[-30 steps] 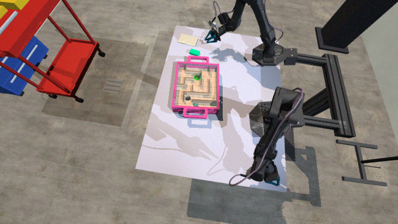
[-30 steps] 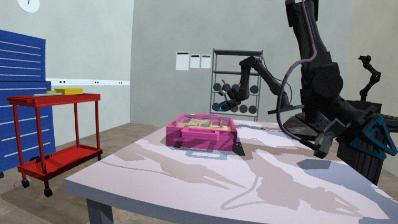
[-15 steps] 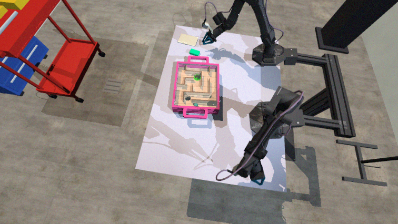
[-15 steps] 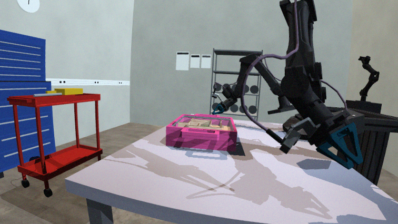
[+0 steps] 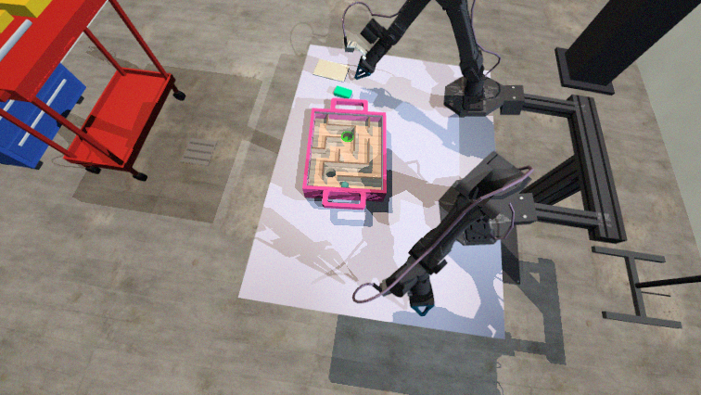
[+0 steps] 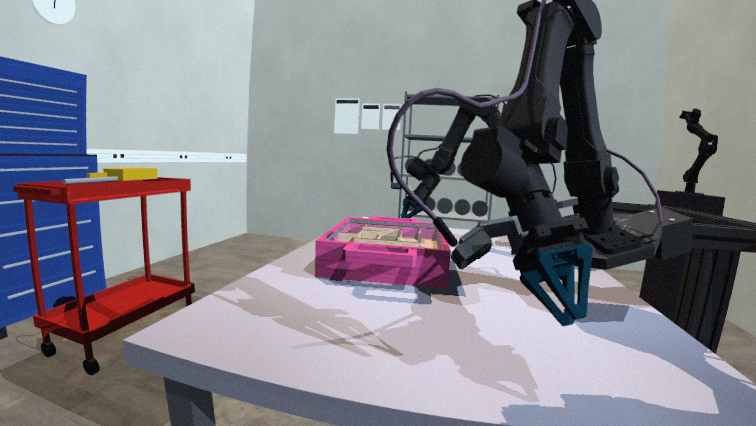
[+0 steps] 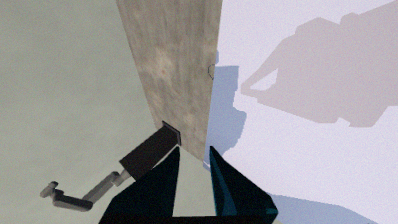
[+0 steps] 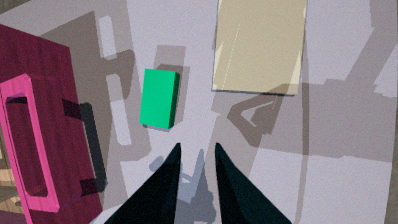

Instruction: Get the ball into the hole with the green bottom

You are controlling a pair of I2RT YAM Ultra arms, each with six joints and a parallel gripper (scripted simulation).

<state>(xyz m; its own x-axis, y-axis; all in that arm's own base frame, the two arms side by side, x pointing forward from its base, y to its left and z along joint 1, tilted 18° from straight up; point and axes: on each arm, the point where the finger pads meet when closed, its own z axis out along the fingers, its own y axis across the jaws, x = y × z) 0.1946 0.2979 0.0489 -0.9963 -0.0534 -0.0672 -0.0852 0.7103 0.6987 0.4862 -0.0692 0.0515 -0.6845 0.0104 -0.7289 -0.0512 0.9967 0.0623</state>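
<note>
Now: the green block 5 cm ahead of my right hand, 6 cm to the left of it and 5 cm below it. The rest, counted from my right hand: beige card: 13 cm ahead, 7 cm to the right, 6 cm below; pink-framed maze board: 2 cm behind, 39 cm to the left, 2 cm below.
</note>
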